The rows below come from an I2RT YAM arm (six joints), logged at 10 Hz.
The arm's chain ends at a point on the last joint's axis. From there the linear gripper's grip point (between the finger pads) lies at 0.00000 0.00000 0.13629 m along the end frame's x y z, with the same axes.
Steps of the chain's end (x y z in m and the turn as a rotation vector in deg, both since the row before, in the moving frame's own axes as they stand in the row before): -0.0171 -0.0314 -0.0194 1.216 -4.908 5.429; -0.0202 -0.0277 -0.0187 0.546 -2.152 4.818; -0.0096 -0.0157 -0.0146 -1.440 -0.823 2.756; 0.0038 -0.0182 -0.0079 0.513 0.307 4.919; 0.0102 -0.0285 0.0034 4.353 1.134 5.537
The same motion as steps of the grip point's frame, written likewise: -0.0286 -0.0348 -0.0199 1.216 -4.908 5.429; -0.0253 -0.0292 -0.0188 0.546 -2.152 4.818; -0.0116 -0.0123 -0.0147 -1.440 -0.823 2.756; 0.0046 -0.0194 -0.0079 0.513 0.307 4.919; 0.0134 -0.0387 0.0030 4.353 1.134 5.537
